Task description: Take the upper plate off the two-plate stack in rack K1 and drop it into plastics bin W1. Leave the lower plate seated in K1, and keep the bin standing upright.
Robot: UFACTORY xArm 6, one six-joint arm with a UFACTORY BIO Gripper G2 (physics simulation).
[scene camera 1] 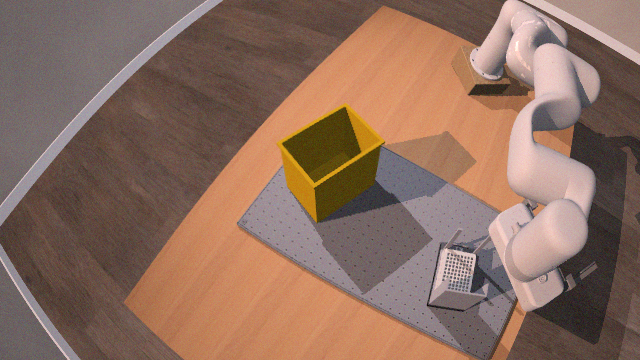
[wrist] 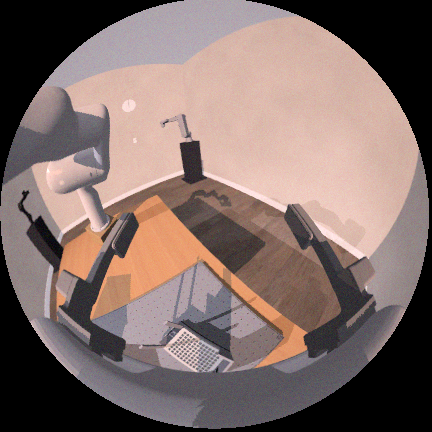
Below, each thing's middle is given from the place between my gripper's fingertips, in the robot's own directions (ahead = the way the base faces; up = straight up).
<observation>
Right now the yellow plastics bin W1 (scene camera 1: pixel 330 161) is 52 cm to the right of my hand and 23 cm below it.
</observation>
